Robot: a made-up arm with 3 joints.
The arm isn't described. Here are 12 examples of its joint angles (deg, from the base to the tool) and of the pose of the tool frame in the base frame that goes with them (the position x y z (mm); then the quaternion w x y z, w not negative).
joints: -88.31 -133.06 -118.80
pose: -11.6 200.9 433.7 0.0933 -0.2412 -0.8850 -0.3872
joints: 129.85 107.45 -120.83
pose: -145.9 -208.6 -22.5 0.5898 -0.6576 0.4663 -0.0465
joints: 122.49 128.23 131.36
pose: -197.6 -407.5 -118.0 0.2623 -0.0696 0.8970 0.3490
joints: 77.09 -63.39 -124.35
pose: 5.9 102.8 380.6 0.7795 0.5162 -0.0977 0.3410
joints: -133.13 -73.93 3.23
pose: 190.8 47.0 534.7 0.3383 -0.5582 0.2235 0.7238
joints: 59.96 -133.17 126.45
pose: 214.1 -282.9 594.6 0.0222 0.5031 -0.7675 0.3968
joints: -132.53 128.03 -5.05
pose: -135.2 401.9 -41.0 0.1585 0.8061 -0.3977 0.4085
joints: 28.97 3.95 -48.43
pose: -215.9 -32.2 84.7 0.9850 -0.0215 -0.0269 0.1689
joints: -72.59 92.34 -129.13
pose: 21.6 195.3 -66.8 0.1305 0.3417 0.6354 -0.6801
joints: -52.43 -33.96 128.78
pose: -246.5 -242.1 379.3 0.7519 -0.2920 -0.0031 -0.5911
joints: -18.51 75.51 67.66
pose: 79.8 -61.8 -308.1 0.7190 0.4182 -0.4472 -0.3288
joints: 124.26 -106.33 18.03
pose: -206.5 -12.8 615.0 0.1937 0.6402 0.4804 -0.5673
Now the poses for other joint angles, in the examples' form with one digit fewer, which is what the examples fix.
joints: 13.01 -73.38 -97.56
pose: -63 -16 393 0.593 0.491 0.340 0.539
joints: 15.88 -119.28 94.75
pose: 246 -93 670 0.288 -0.548 0.666 -0.416
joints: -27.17 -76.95 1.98
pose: 10 -188 541 0.764 -0.157 0.602 0.171
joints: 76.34 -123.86 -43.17
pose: -95 -207 475 0.451 0.762 0.444 -0.134
